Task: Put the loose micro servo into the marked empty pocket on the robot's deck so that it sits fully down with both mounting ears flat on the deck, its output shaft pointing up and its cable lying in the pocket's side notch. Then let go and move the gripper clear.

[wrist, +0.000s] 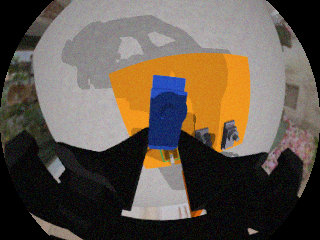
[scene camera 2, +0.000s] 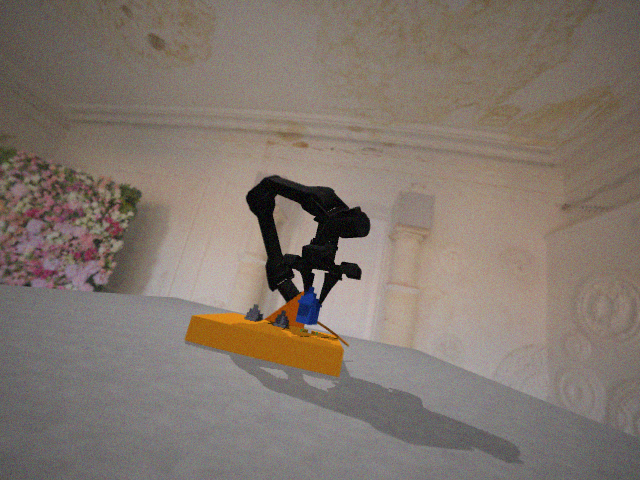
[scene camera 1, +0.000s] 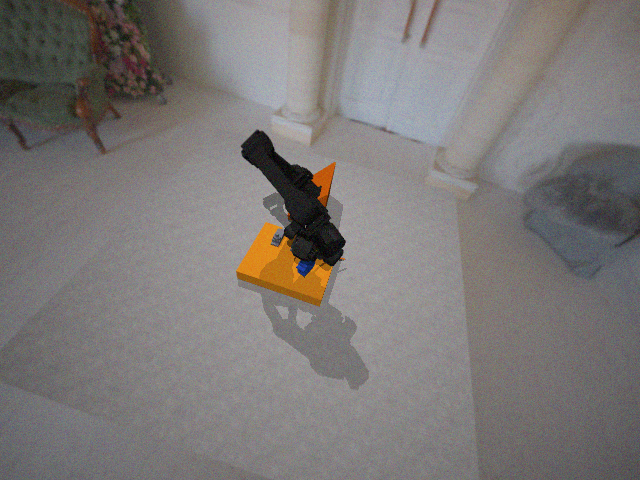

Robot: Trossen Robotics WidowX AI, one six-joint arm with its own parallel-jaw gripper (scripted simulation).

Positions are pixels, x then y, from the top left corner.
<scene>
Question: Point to a blue micro servo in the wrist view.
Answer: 168,105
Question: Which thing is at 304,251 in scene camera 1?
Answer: The gripper.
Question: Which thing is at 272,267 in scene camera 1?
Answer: An orange deck.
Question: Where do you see an orange deck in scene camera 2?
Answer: At 316,353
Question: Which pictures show the gripper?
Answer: The wrist view, scene camera 2 and scene camera 1: all of them.
</scene>
